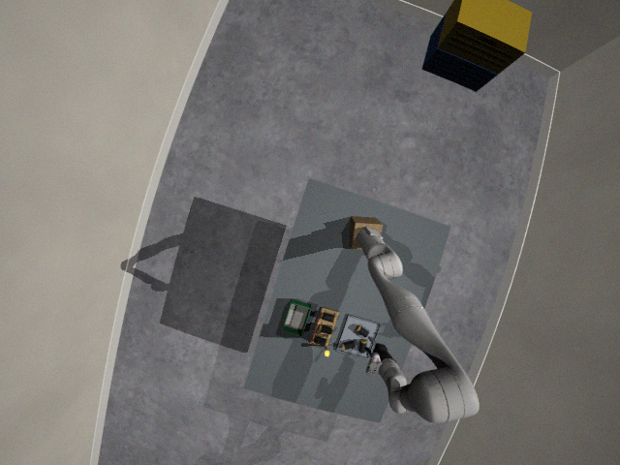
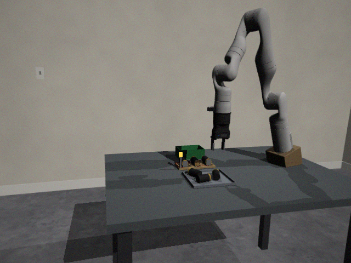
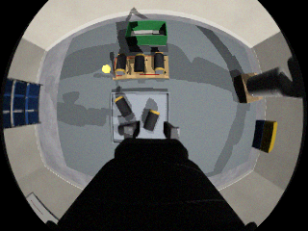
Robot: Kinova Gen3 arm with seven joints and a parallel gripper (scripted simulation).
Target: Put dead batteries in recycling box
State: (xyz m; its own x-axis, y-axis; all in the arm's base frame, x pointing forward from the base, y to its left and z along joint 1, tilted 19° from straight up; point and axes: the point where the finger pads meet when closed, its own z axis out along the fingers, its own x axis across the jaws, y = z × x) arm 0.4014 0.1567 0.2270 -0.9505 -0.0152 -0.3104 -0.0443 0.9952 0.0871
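Right now my hand is 4 cm short of the grey tray and 16 cm above it. The rest, counted from my hand: green recycling box 5 cm ahead, 34 cm to the right, 14 cm below.
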